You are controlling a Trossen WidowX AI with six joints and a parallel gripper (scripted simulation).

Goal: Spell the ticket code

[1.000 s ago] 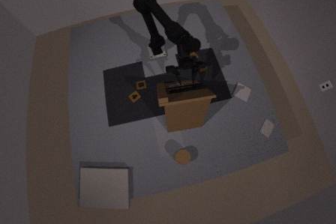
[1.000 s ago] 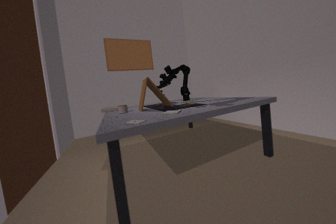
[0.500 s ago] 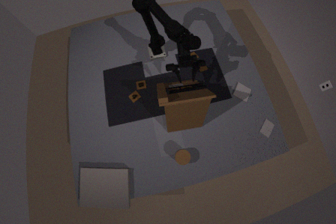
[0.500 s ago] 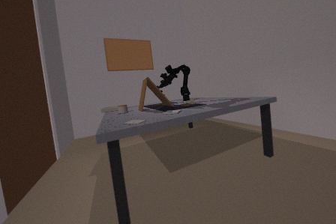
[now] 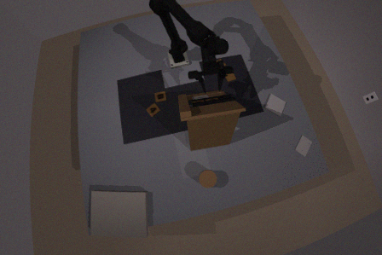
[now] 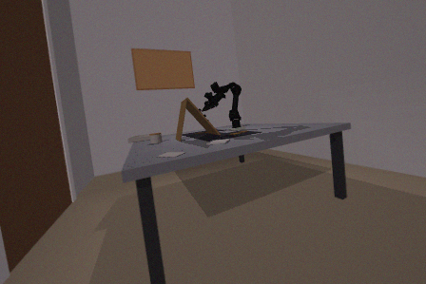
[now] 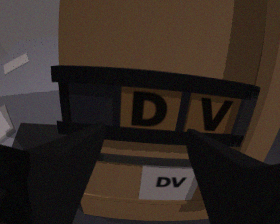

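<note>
Right now the letter tile is 30 mm ahead of my gripper tip, 10 mm to the right of it and 20 mm below it. Round my gripper tip: white box 360 mm ahead, 600 mm to the right, 170 mm below; then white ticket 30 mm behind, 40 mm to the right, 100 mm below; then dark mat 140 mm behind, 80 mm to the right, 190 mm below.
</note>
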